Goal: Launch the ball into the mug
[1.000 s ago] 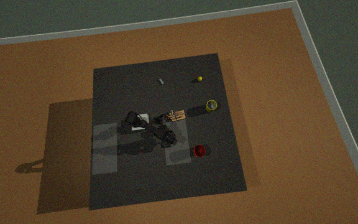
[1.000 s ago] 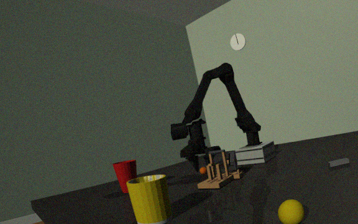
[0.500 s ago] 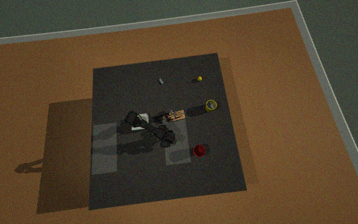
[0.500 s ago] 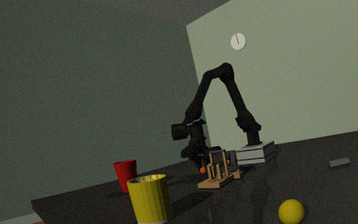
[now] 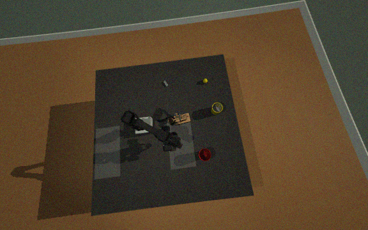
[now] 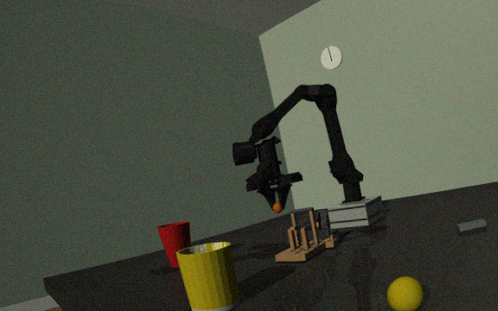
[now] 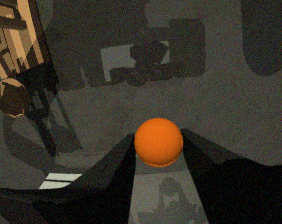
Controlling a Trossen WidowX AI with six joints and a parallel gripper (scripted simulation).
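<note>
My gripper tip is 18 cm to the right of the wooden catapult, 11 cm short of it and 5 cm above it. From my gripper tip the other things lie so: yellow mug 46 cm ahead, 17 cm to the left, 7 cm below; then red mug 26 cm ahead, 18 cm to the right, 7 cm below; then orange ball 1 cm above.
</note>
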